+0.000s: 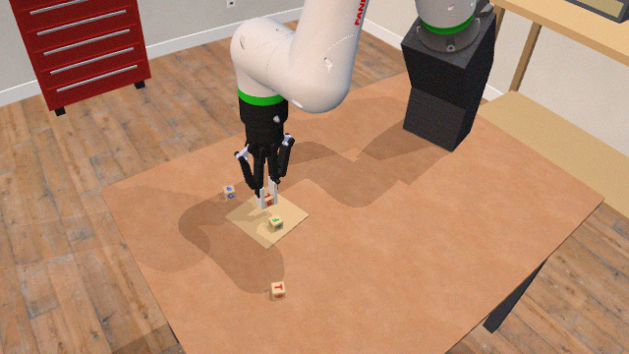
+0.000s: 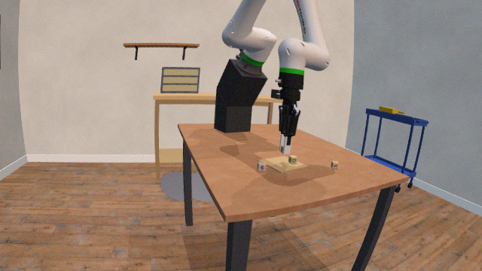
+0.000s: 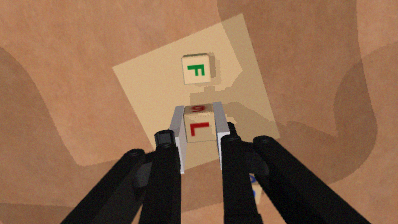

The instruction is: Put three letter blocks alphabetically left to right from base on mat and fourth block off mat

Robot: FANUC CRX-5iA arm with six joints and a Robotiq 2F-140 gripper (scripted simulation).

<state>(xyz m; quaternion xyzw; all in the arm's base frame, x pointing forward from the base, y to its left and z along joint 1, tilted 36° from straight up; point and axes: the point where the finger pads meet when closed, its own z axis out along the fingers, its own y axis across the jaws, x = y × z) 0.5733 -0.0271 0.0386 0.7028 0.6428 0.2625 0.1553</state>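
Right now the tan mat is 80 mm below my hand.
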